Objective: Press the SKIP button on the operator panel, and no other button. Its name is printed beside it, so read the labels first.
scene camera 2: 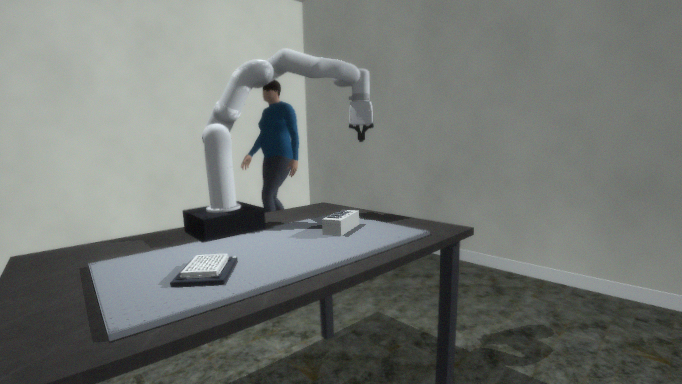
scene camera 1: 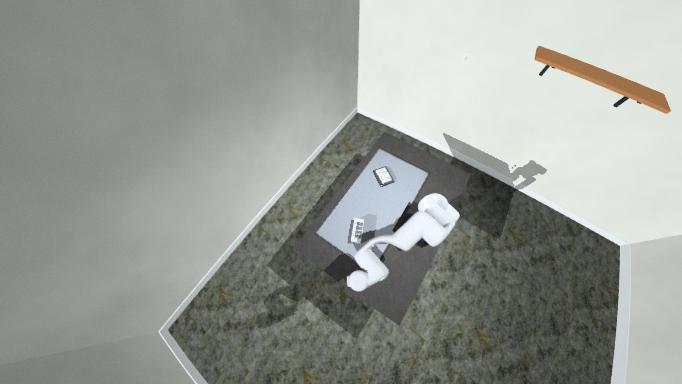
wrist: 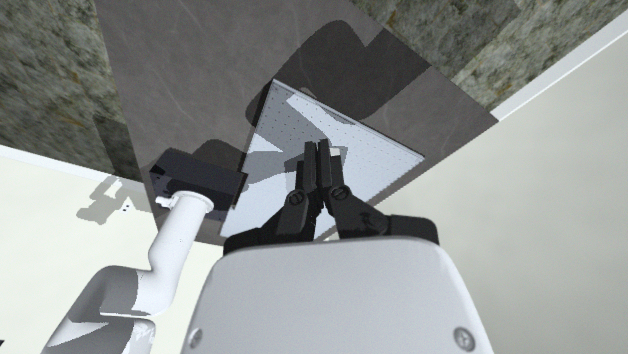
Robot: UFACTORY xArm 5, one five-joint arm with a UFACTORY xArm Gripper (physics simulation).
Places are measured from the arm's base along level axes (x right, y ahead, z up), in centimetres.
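Pixels of known places: gripper, between the fingertips: (scene camera 2: 361, 141) (wrist: 320, 154); arm's base, origin of its link: (scene camera 2: 223, 208) (wrist: 194, 201).
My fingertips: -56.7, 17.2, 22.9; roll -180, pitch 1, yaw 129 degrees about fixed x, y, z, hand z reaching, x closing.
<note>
Ahead of a thing's pixels: the offset from my fingertips to its top centre, as dx, dy, dz. Level surfaces: height alone.
The operator panel @[+28.8, +17.3, -24.7] (scene camera 1: 357, 230) (scene camera 2: 341, 225) is a white box with a row of dark buttons on top. It stands on the pale blue-grey mat @[dz -30.1] (scene camera 1: 370, 200) (scene camera 2: 280, 272) (wrist: 380, 160). Its labels are too small to read, so I cannot tell which button is SKIP. In the wrist view a small piece of the white panel (wrist: 335, 151) shows beside the fingers, which hide the rest. My gripper (scene camera 2: 361, 140) (wrist: 320, 154) is shut and empty, fingers pointing down, high above the table and apart from the panel. In scene camera 1 the gripper is hidden under the arm.
A dark tray with a white patterned block @[+79.7, +23.8, -27.7] (scene camera 1: 384, 176) (scene camera 2: 205, 265) lies on the mat. The arm's black base (scene camera 2: 225, 222) (wrist: 200, 175) stands on the dark table @[dz -31.6] (scene camera 1: 410, 290) (scene camera 2: 45, 300). A person (scene camera 2: 279, 130) in blue stands behind the table. A wooden shelf (scene camera 1: 600, 75) hangs on the wall.
</note>
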